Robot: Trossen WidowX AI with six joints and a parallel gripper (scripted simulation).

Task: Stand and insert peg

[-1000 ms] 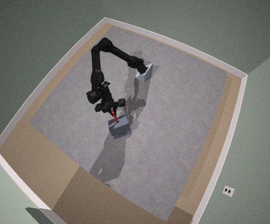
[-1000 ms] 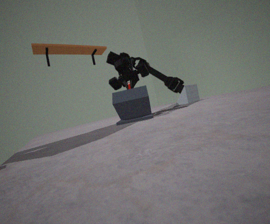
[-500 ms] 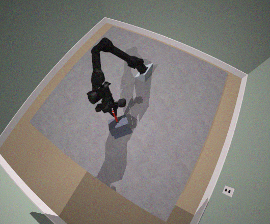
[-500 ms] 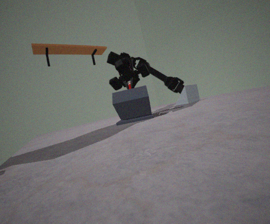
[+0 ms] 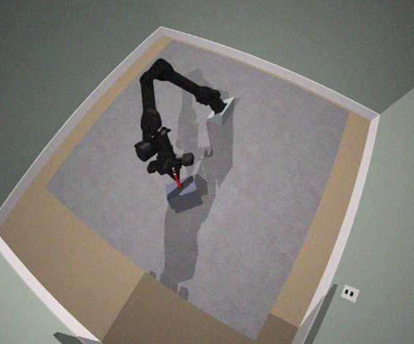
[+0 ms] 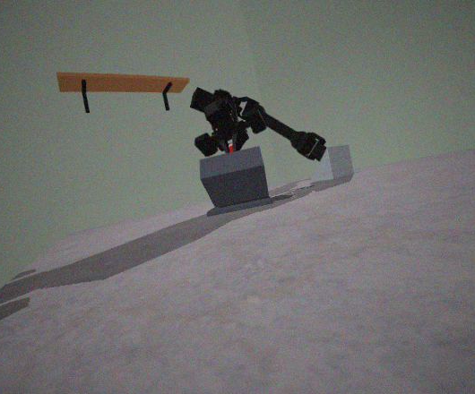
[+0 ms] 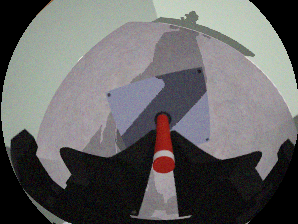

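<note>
Right now the sloped panel is 6 cm below my gripper tip, 3 cm to the left of it and 3 cm ahead of it. Round my gripper tip: red peg (1 cm to the right, 1 cm behind, 1 cm above).
</note>
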